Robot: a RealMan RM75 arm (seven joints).
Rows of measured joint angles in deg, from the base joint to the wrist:
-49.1 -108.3 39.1 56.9 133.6 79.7 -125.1
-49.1 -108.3 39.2 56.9 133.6 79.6 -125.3
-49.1 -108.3 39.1 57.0 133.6 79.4 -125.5
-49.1 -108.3 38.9 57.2 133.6 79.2 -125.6
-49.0 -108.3 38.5 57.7 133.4 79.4 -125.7
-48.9 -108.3 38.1 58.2 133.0 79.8 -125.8
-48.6 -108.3 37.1 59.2 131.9 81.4 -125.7
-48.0 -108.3 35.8 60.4 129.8 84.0 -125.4
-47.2 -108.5 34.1 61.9 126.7 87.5 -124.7
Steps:
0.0 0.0 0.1 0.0 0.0 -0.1 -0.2
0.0 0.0 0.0 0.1 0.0 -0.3 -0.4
0.0 0.0 -0.2 0.3 0.0 -0.5 -0.5
0.1 0.0 -0.6 0.8 -0.2 -0.3 -0.6
0.2 0.0 -1.0 1.3 -0.6 0.1 -0.7
0.5 0.0 -2.0 2.3 -1.7 1.7 -0.6
1.1 0.0 -3.3 3.5 -3.8 4.3 -0.3
1.9 -0.2 -5.0 5.0 -6.9 7.8 0.4

